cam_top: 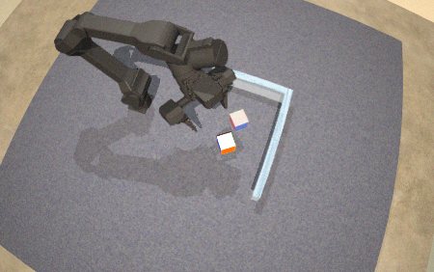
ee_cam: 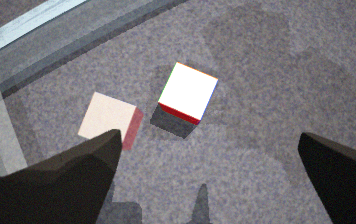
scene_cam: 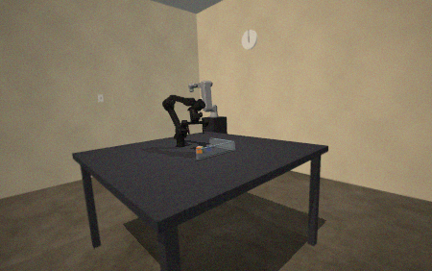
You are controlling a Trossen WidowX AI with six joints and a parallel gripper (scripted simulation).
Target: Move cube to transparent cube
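Now: hand 7 cm short of the transparent cube, 5 cm to the right of it and 13 cm above it. The rest, counted from my hand: long pale blue bar: 18 cm ahead, 2 cm to the left, 10 cm below.
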